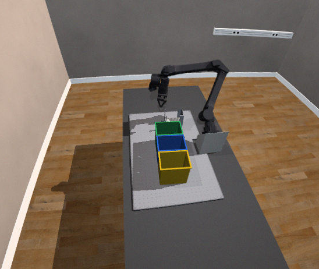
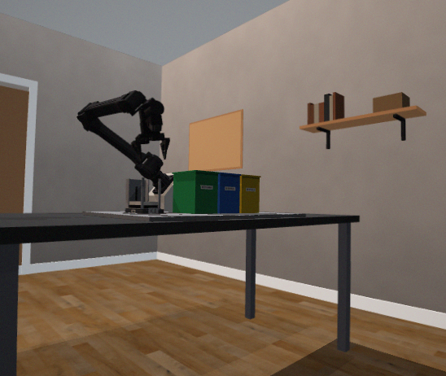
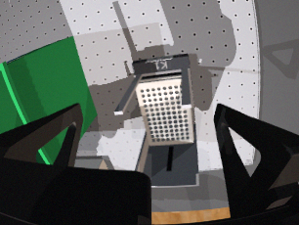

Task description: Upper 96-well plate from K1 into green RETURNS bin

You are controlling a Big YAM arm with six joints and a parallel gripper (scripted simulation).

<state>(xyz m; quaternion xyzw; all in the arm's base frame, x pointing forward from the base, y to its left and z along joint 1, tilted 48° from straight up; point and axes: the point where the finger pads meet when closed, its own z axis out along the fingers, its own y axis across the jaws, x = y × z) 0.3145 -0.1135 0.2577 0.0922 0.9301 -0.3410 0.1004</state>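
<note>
Right now the white 96-well plate is 180 mm below my hand, 100 mm behind it and 20 mm to the left of it. From my hand the other things lie so: dark plate 190 mm below, 100 mm behind, 20 mm to the left; then blue bin 360 mm to the left, 130 mm below, 10 mm behind; then green bin 230 mm to the left, 130 mm below, 20 mm behind.
</note>
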